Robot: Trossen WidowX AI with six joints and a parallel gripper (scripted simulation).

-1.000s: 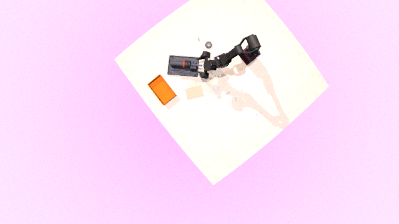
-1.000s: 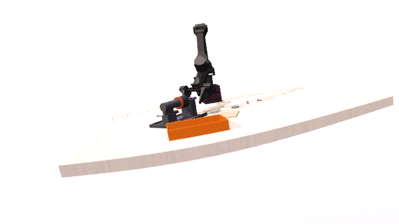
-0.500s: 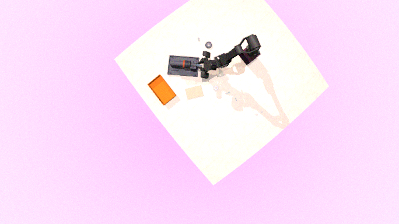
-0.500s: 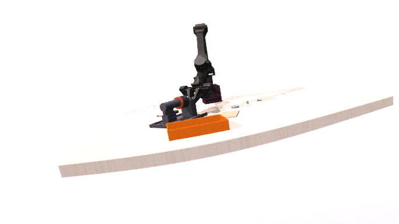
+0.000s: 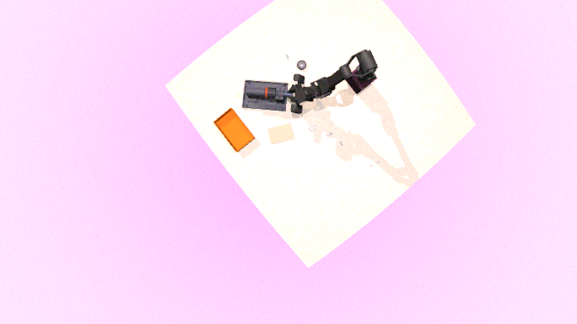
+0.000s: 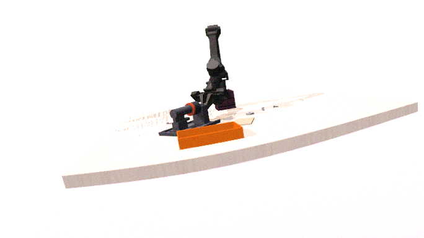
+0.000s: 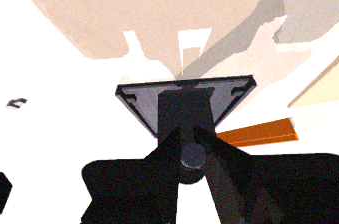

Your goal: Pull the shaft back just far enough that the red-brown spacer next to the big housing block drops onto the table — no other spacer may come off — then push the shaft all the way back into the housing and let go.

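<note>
Right now the red-brown spacer is 80 mm ahead of my gripper tip, 50 mm to the right of it and 20 mm above it. The rest, counted from my gripper tip: support block (100 mm ahead, 70 mm to the right, 10 mm below); then tan pad (120 mm ahead, 150 mm to the left, 50 mm below); then orange tray (320 mm ahead, 10 mm to the left, 50 mm below).
</note>
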